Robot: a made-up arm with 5 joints.
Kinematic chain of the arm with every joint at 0, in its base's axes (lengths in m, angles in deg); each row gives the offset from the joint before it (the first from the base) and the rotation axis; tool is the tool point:
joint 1: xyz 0 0 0.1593 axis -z
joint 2: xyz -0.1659 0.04 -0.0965 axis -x
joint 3: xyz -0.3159 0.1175 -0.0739 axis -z
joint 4: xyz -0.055 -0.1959 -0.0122 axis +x
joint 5: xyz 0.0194 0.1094 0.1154 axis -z
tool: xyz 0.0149 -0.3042 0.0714
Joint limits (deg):
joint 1: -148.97..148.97
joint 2: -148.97..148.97
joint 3: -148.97..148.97
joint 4: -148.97..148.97
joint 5: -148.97..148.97
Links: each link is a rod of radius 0.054 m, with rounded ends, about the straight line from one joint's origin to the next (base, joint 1, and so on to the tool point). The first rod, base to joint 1, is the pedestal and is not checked.
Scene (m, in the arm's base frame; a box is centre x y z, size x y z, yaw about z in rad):
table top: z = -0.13
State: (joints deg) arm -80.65 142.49 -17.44 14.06 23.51
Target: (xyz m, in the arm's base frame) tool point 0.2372 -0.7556 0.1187
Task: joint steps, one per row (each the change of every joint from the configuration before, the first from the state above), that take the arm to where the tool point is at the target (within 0.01 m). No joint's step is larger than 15 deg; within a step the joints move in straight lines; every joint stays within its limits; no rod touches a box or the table.
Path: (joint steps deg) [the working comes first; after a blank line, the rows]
Joints at the target: -125.74 143.65 7.49 8.86 41.54
Straight joint move there: clear.

1: -11.27 0.29 6.23 -1.30 4.51
2: -11.27 0.29 6.24 -1.30 4.51
3: -11.28 0.29 6.23 -1.30 4.50
4: -11.27 0.29 6.23 -1.30 4.51

